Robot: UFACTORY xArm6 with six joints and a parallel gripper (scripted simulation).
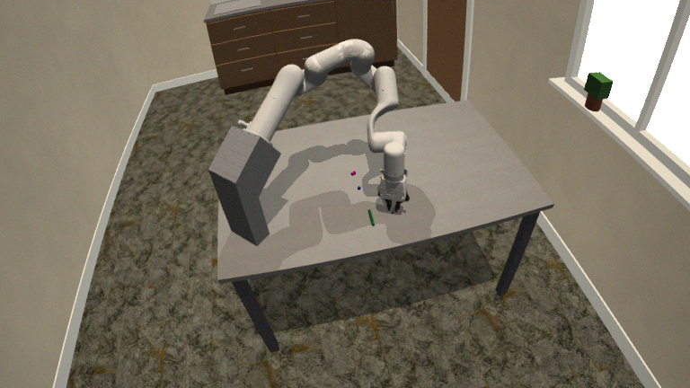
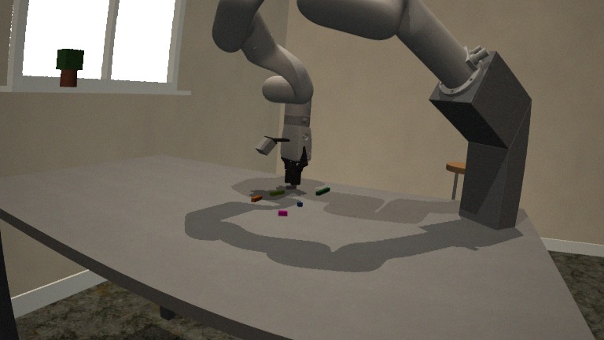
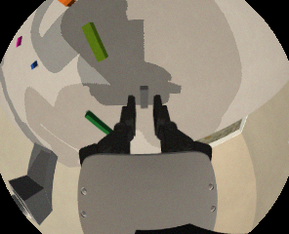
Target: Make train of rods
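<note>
Now: the grey rod 30 mm below my hand. Round my hand: lime rod (40 mm behind, 90 mm to the left, 30 mm below); orange rod (60 mm behind, 180 mm to the left, 30 mm below); green rod (80 mm behind, 50 mm to the right, 30 mm below).
</note>
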